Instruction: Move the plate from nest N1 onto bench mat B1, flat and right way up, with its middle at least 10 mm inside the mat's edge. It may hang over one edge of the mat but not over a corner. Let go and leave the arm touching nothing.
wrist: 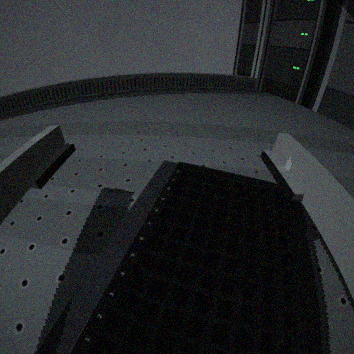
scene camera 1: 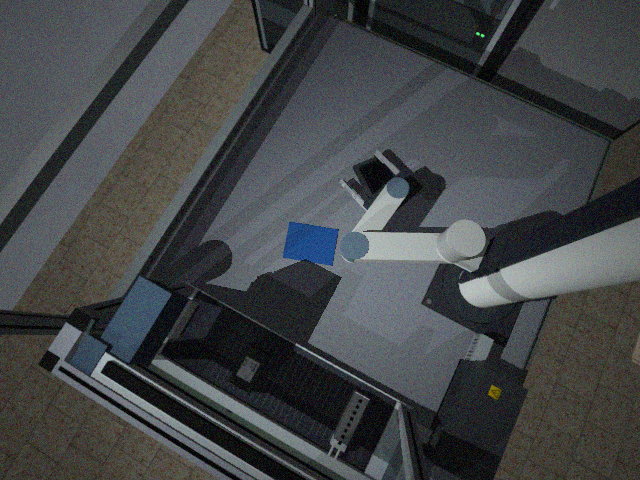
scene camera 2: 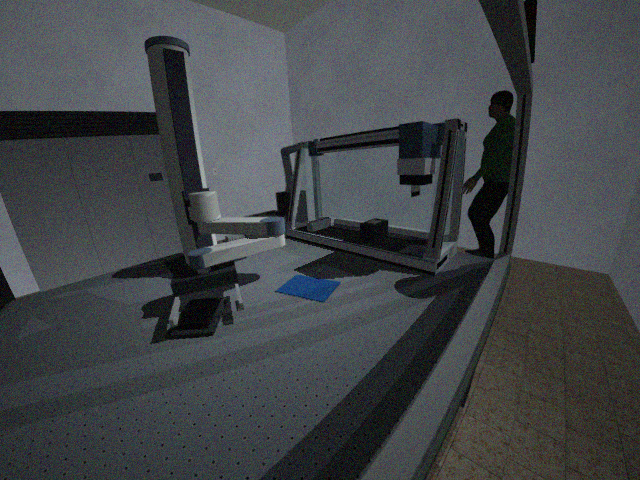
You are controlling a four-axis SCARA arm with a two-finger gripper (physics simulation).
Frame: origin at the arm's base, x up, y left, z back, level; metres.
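Where they show: gripper, fingertip midpoint: [wrist: 165, 137] [scene camera 1: 358, 166] [scene camera 2: 207, 315]; arm's base, link origin: [scene camera 1: 478, 285].
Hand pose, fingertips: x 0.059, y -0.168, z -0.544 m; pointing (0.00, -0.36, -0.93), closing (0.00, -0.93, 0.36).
Each offset is from my fingertips to the centre of the thing. "*": to the spot under its first point. Level surfaces: height alone.
A black plate {dx -0.027, dy -0.004, dz +0.077 m} [scene camera 1: 373, 175] [scene camera 2: 196, 314] [wrist: 225, 260] lies low over the bench in the dark; the nest under it is hard to tell apart from it. My gripper [scene camera 1: 358, 166] [scene camera 2: 205, 316] [wrist: 165, 137] is open, with its fingers wide apart and nothing held. In the wrist view the plate is off-centre between the fingers: close to the right finger, which overlaps its far right corner, with a wide gap to the left finger. Whether they touch is unclear. The blue bench mat {dx -0.044 m} [scene camera 1: 311, 242] [scene camera 2: 309, 288] lies flat, bare, and does not show in the wrist view.
A gantry machine [scene camera 1: 346, 367] [scene camera 2: 356, 139] stands beyond the mat, with a dark block {* dx +0.074, dy +0.743, dz +0.015 m} [scene camera 1: 248, 369] [scene camera 2: 373, 227] inside. A dark grey box {* dx +0.069, dy +0.503, dz +0.629 m} [scene camera 1: 478, 397] stands near the arm's base. A person [scene camera 2: 497, 149] stands beside the gantry. Glass walls edge the bench.
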